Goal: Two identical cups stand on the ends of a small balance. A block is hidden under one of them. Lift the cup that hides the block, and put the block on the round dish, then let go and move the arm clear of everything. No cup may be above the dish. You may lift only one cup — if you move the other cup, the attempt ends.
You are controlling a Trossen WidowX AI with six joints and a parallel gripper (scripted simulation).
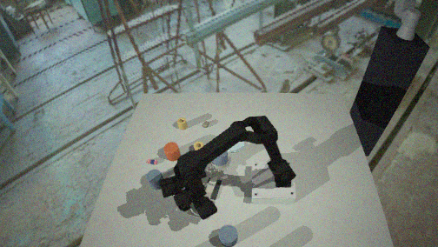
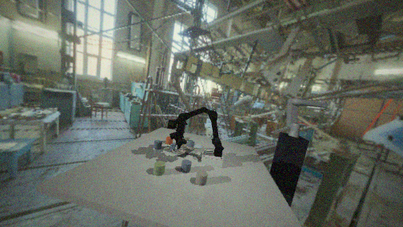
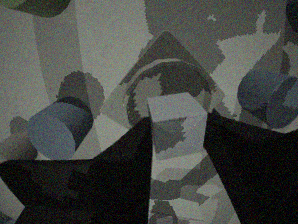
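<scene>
Now: gripper tip 8 cm past the pale round dish, 38 cm to the left of it and 10 cm above it. The rest, counted from my gripper tip: eraser 30 cm ahead, 23 cm to the right, 10 cm below; grey block 1 cm above; orange cylinder 21 cm ahead, 30 cm to the right, 7 cm below.
</scene>
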